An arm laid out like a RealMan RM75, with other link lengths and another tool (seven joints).
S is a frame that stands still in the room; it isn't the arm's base.
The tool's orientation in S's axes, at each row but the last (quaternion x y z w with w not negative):
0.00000 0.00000 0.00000 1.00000
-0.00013 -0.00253 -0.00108 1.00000
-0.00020 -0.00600 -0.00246 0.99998
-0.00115 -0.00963 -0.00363 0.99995
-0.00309 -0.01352 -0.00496 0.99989
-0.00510 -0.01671 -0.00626 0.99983
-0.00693 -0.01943 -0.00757 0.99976
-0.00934 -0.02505 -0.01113 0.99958
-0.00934 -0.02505 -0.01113 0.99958
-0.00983 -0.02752 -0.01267 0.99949
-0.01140 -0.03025 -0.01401 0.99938
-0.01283 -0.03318 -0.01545 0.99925
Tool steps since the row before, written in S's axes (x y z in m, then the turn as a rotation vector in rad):
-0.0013 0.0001 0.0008 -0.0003 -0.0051 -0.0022
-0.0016 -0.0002 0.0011 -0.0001 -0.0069 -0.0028
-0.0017 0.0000 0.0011 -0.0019 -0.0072 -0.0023
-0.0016 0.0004 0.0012 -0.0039 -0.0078 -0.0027
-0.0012 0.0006 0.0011 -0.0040 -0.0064 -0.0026
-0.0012 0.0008 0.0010 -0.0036 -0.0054 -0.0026
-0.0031 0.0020 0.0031 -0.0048 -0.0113 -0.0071
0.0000 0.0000 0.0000 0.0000 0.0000 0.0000
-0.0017 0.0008 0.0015 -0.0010 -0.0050 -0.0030
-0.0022 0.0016 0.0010 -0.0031 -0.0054 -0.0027
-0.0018 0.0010 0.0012 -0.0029 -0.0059 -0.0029
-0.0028 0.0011 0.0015 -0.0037 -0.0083 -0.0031
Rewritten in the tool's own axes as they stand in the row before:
-0.0013 0.0001 0.0008 -0.0003 -0.0051 -0.0022
-0.0016 -0.0002 0.0011 -0.0001 -0.0069 -0.0028
-0.0017 0.0000 0.0011 -0.0019 -0.0072 -0.0023
-0.0016 0.0004 0.0012 -0.0039 -0.0078 -0.0026
-0.0012 0.0006 0.0011 -0.0040 -0.0064 -0.0025
-0.0012 0.0008 0.0010 -0.0036 -0.0054 -0.0025
-0.0030 0.0019 0.0032 -0.0049 -0.0113 -0.0071
0.0000 0.0000 0.0000 0.0000 0.0000 0.0000
-0.0016 0.0007 0.0016 -0.0010 -0.0050 -0.0030
-0.0022 0.0015 0.0012 -0.0031 -0.0054 -0.0026
-0.0018 0.0009 0.0013 -0.0029 -0.0059 -0.0029
-0.0027 0.0010 0.0017 -0.0036 -0.0083 -0.0031

